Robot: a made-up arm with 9 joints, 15 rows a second.
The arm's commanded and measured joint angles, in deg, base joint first. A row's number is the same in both.
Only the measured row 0 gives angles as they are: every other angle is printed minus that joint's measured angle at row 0.
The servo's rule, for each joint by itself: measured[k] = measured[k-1] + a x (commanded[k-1-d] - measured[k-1]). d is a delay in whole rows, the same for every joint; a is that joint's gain. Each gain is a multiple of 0.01, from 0.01 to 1. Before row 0 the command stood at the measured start. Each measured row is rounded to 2 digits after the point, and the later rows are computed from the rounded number. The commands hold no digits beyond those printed.
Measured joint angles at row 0:
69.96, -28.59, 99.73, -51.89, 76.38, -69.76, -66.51, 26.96, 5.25
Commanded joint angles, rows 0 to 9:
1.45, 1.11, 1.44, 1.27, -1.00, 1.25, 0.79, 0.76, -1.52
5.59, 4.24, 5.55, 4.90, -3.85, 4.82, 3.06, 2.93, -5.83
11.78, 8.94, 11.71, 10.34, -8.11, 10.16, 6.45, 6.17, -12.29
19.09, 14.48, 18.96, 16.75, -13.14, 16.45, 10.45, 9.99, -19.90
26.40, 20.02, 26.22, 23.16, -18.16, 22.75, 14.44, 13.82, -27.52
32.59, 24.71, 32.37, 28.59, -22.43, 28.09, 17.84, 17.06, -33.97
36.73, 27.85, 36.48, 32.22, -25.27, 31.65, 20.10, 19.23, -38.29
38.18, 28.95, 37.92, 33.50, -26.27, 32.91, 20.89, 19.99, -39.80
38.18, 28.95, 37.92, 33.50, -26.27, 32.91, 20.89, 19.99, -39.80
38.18, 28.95, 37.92, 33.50, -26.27, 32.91, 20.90, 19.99, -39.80
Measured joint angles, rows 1 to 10:
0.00, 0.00, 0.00, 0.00, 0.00, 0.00, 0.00, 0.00, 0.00
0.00, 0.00, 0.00, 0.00, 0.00, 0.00, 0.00, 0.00, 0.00
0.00, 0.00, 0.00, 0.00, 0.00, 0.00, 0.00, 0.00, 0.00
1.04, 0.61, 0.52, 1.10, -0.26, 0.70, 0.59, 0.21, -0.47
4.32, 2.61, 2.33, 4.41, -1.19, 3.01, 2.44, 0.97, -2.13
9.69, 6.09, 5.71, 9.57, -2.99, 7.01, 5.45, 2.43, -5.28
16.46, 10.70, 10.48, 15.82, -5.63, 12.30, 9.20, 4.55, -9.81
23.62, 15.83, 16.15, 22.21, -8.89, 18.15, 13.13, 7.15, -15.30
30.08, 20.71, 21.99, 27.76, -12.41, 23.72, 16.66, 9.92, -21.09
34.87, 24.64, 27.21, 31.64, -15.75, 28.16, 19.24, 12.53, -26.42
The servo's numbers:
d 3
a 0.72 0.55 0.36 0.87 0.26 0.56 0.75 0.28 0.31

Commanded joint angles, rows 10 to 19:
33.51, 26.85, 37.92, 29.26, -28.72, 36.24, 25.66, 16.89, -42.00
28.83, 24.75, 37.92, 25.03, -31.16, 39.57, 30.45, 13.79, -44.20
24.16, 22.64, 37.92, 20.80, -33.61, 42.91, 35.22, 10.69, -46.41
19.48, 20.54, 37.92, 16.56, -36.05, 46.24, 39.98, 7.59, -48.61
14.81, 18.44, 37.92, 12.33, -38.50, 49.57, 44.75, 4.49, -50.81
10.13, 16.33, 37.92, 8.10, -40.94, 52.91, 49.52, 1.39, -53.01
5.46, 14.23, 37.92, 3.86, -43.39, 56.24, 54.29, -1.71, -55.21
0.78, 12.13, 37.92, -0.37, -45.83, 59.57, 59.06, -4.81, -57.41
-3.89, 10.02, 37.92, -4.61, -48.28, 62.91, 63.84, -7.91, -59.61
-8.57, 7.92, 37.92, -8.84, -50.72, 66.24, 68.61, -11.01, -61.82
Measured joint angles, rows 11 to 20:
37.25, 27.01, 31.07, 33.26, -18.49, 30.82, 20.48, 14.62, -30.57
37.92, 28.08, 33.54, 33.47, -20.51, 31.99, 20.79, 16.12, -33.43
38.11, 28.56, 35.12, 33.50, -22.01, 32.51, 20.87, 17.20, -35.40
34.80, 27.62, 36.13, 29.81, -23.75, 34.60, 24.46, 17.11, -37.45
30.50, 26.04, 36.77, 25.65, -25.68, 37.38, 28.95, 16.18, -39.54
25.94, 24.17, 37.18, 21.43, -27.74, 40.48, 33.65, 14.64, -41.67
21.29, 22.17, 37.45, 17.19, -29.90, 43.71, 38.40, 12.67, -43.82
16.62, 20.12, 37.62, 12.96, -32.14, 46.99, 43.16, 10.38, -45.99
11.95, 18.04, 37.73, 8.73, -34.43, 50.31, 47.93, 7.86, -48.17
7.28, 15.94, 37.80, 4.49, -36.76, 53.63, 52.70, 5.18, -50.35

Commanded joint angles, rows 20 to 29:
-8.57, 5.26, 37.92, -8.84, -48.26, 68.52, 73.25, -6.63, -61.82
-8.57, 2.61, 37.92, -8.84, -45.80, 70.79, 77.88, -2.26, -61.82
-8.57, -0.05, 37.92, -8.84, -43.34, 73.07, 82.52, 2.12, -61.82
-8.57, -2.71, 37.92, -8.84, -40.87, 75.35, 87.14, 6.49, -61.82
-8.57, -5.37, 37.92, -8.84, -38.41, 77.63, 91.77, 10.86, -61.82
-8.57, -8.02, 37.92, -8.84, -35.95, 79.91, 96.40, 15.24, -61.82
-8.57, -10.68, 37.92, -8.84, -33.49, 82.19, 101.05, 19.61, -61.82
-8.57, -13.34, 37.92, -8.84, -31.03, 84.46, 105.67, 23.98, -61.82
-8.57, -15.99, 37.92, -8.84, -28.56, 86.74, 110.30, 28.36, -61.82
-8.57, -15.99, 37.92, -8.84, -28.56, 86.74, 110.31, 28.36, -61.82
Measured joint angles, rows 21 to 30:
2.60, 13.84, 37.84, 0.26, -39.12, 56.96, 57.47, 2.38, -52.54
-2.07, 11.74, 37.87, -3.98, -41.50, 60.29, 62.25, -0.50, -54.73
-6.75, 9.64, 37.89, -8.21, -43.90, 63.62, 67.02, -3.44, -56.93
-8.06, 7.23, 37.90, -8.76, -45.03, 66.36, 71.69, -4.33, -58.45
-8.43, 4.69, 37.91, -8.83, -45.23, 68.84, 76.33, -3.75, -59.49
-8.53, 2.08, 37.91, -8.84, -44.74, 71.21, 80.97, -2.11, -60.21
-8.56, -0.55, 37.91, -8.84, -43.73, 73.53, 85.60, 0.30, -60.71
-8.57, -3.20, 37.91, -8.84, -42.35, 75.83, 90.23, 3.26, -61.05
-8.57, -5.85, 37.91, -8.84, -40.69, 78.11, 94.86, 6.61, -61.29
-8.57, -8.51, 37.91, -8.84, -38.82, 80.39, 99.50, 10.25, -61.45

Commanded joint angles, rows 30 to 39:
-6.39, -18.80, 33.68, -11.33, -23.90, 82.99, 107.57, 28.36, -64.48
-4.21, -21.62, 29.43, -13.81, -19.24, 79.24, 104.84, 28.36, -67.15
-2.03, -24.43, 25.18, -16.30, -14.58, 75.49, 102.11, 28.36, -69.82
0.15, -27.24, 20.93, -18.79, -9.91, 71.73, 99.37, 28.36, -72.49
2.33, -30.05, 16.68, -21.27, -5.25, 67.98, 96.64, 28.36, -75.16
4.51, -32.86, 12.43, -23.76, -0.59, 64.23, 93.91, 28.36, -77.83
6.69, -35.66, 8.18, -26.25, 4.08, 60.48, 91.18, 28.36, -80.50
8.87, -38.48, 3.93, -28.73, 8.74, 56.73, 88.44, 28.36, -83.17
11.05, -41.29, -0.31, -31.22, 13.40, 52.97, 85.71, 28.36, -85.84
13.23, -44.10, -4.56, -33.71, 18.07, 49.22, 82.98, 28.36, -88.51
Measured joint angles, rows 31 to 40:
-8.57, -11.17, 37.91, -8.84, -36.79, 82.67, 104.13, 14.09, -61.56
-8.57, -13.82, 37.91, -8.84, -34.65, 84.95, 108.76, 18.09, -61.64
-8.57, -15.01, 37.91, -8.84, -33.07, 85.95, 109.92, 20.97, -61.70
-7.00, -17.09, 36.39, -11.01, -30.69, 84.29, 108.16, 23.04, -62.56
-4.99, -19.58, 33.88, -13.45, -27.71, 81.46, 105.67, 24.53, -63.98
-2.86, -22.25, 30.75, -15.93, -24.30, 78.12, 103.00, 25.60, -65.79
-0.69, -24.99, 27.21, -18.42, -20.56, 74.54, 100.28, 26.37, -67.87
1.48, -27.77, 23.42, -20.90, -16.58, 70.87, 97.55, 26.93, -70.13
3.66, -30.57, 19.46, -23.39, -12.42, 67.15, 94.82, 27.33, -72.52
5.84, -33.37, 15.40, -25.88, -8.13, 63.41, 92.09, 27.62, -74.99

